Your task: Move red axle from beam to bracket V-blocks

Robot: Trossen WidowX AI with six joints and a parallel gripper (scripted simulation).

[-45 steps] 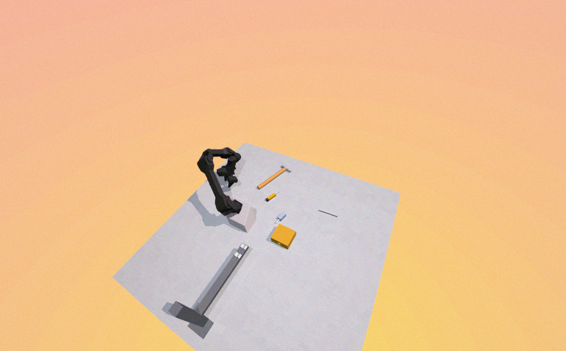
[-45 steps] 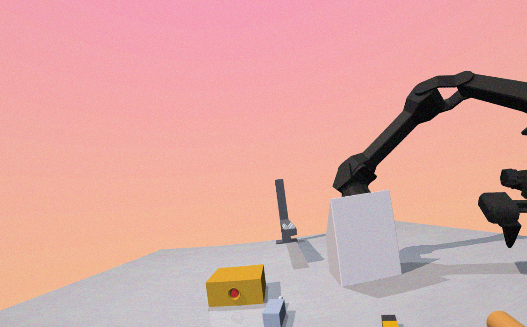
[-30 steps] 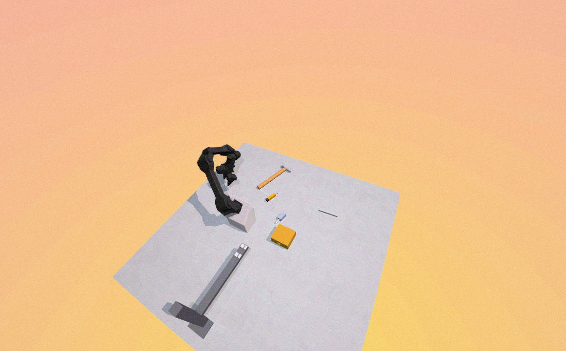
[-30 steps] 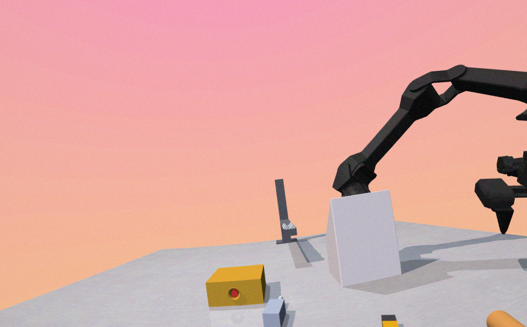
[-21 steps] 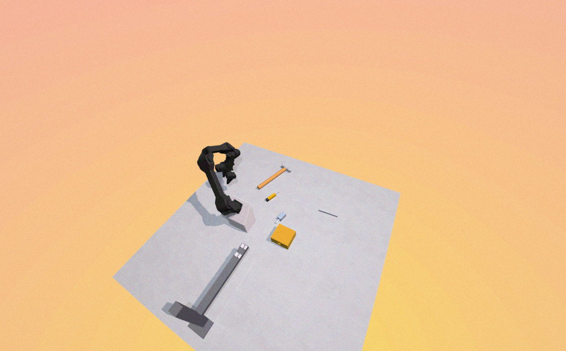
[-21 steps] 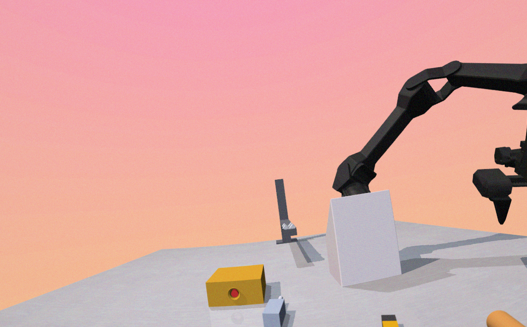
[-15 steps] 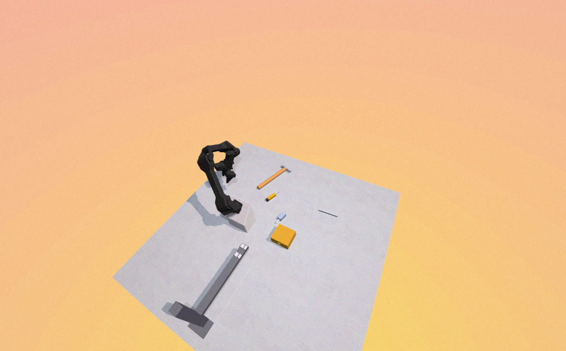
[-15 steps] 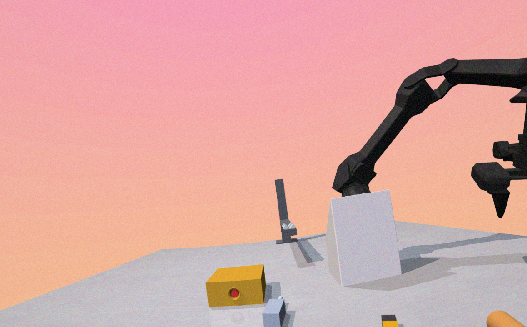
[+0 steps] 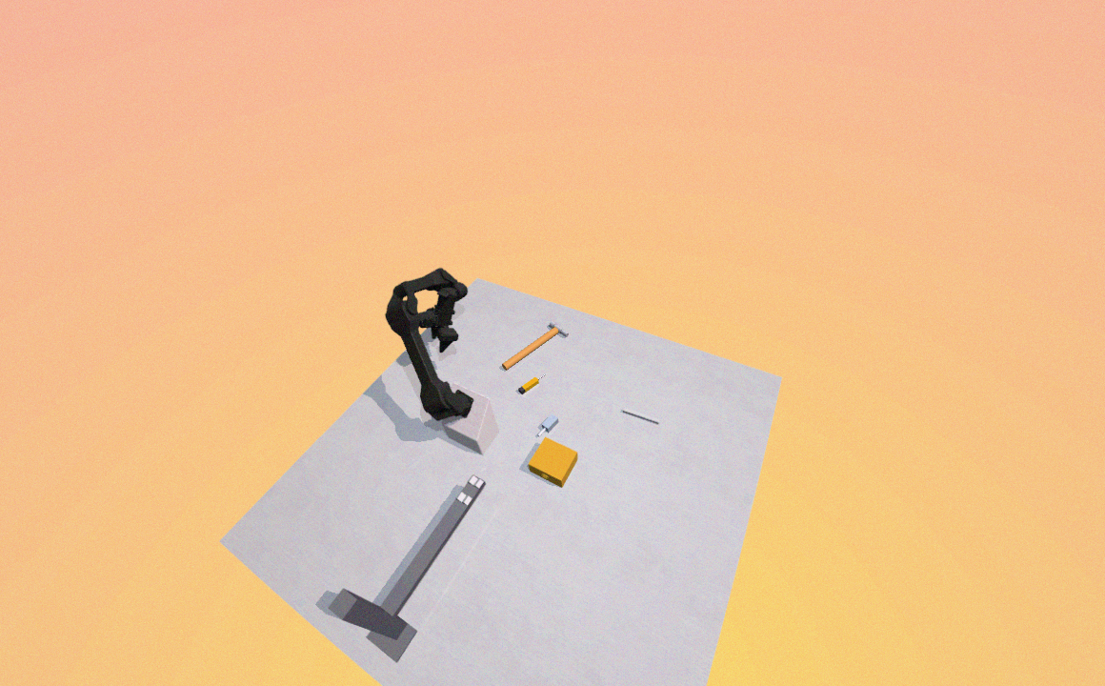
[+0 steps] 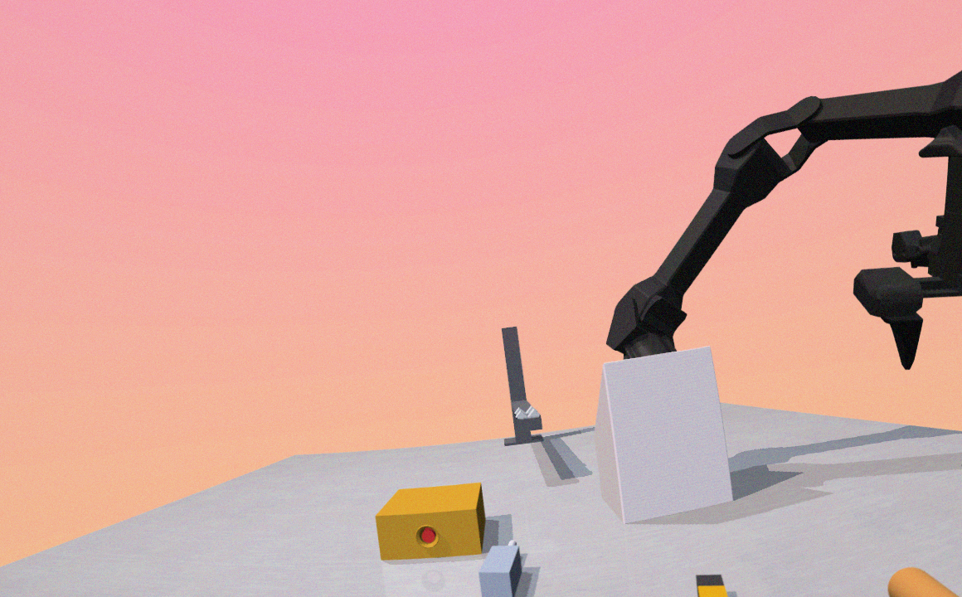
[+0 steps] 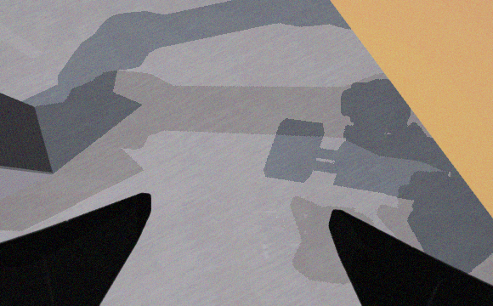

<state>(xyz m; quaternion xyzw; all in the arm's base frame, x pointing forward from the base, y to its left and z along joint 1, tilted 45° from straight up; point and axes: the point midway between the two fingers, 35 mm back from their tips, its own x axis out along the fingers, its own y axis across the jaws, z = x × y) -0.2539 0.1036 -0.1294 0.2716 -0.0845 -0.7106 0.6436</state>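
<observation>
Now: gripper tip 470 mm short of the blue-grey block, 110 mm above it and 20 mm to the left of it. The rest, counted from my gripper tip: thin grey rod (700 mm ahead, 180 mm to the left, 120 mm below); yellow beam (550 mm ahead, 110 mm to the right, 100 mm below); yellow-handled tool (320 mm ahead, 120 mm below, 100 mm to the left).
</observation>
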